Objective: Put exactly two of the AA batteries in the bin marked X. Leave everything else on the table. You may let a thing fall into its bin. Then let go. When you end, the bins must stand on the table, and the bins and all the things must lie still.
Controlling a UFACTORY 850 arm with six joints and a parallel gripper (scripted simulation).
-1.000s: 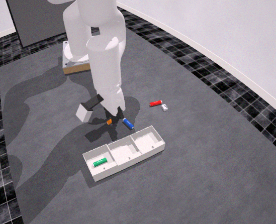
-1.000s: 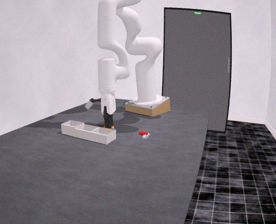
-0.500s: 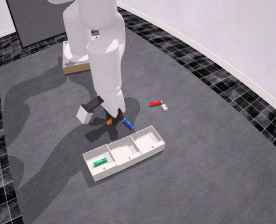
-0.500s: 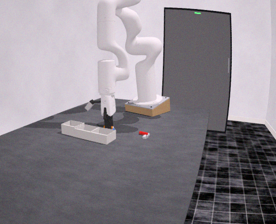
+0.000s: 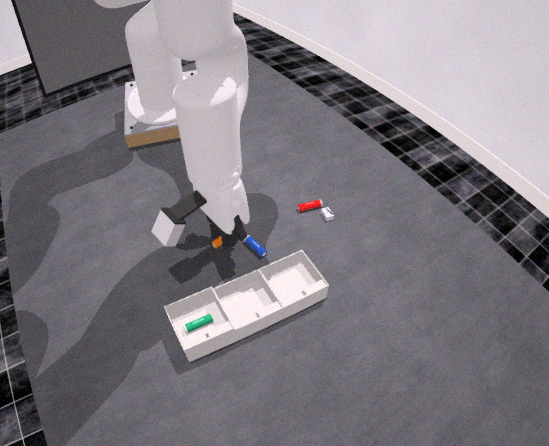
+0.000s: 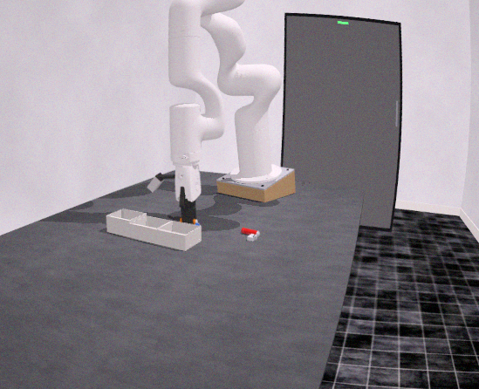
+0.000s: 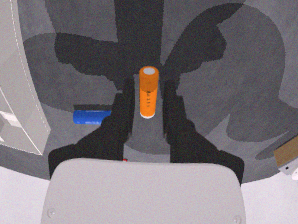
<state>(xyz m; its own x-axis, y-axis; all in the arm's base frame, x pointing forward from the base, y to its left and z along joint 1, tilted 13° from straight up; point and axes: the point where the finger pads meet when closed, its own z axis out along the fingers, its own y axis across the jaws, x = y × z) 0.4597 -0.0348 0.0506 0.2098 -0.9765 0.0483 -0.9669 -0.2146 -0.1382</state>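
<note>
My hand is 20 mm above the orange AA battery. Also, from my hand: blue battery 40 mm to the left, 40 mm ahead, 20 mm below; then red battery 190 mm to the left, 20 mm below, 10 mm ahead; then white three-compartment tray 150 mm ahead, 30 mm to the right.
</note>
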